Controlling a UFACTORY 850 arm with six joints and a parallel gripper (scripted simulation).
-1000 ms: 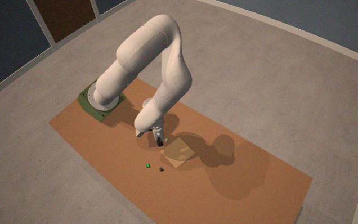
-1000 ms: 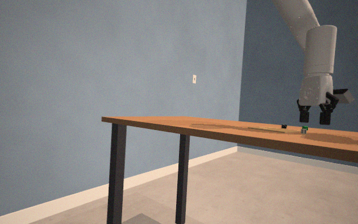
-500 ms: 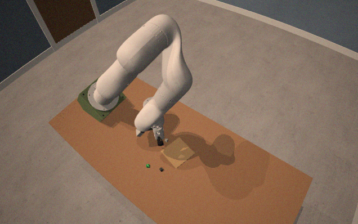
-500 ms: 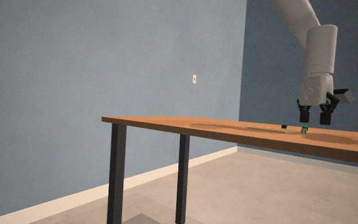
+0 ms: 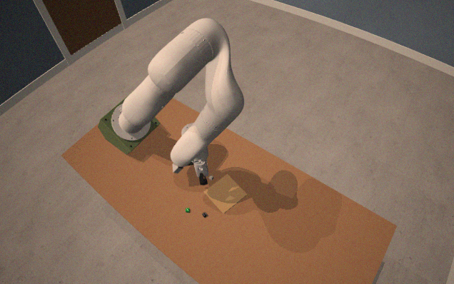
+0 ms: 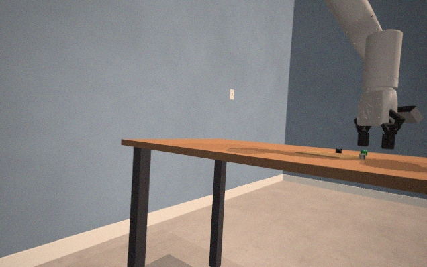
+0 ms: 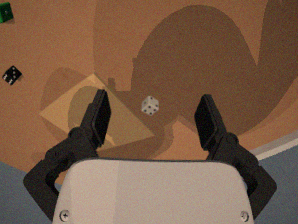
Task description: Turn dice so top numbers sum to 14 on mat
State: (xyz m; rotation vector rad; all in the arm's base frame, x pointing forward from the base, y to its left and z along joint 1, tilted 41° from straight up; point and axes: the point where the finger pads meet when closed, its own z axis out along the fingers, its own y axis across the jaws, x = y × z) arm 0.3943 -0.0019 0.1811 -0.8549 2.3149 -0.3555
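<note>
Right now my hand is 30 mm short of the white die, 20 mm to the right of it and 40 mm above it. Round my hand: black die: 110 mm ahead, 150 mm to the right, 40 mm below; green die: 30 mm ahead, 170 mm to the right, 40 mm below; mat: 120 mm ahead, 10 mm to the right, 40 mm below.
</note>
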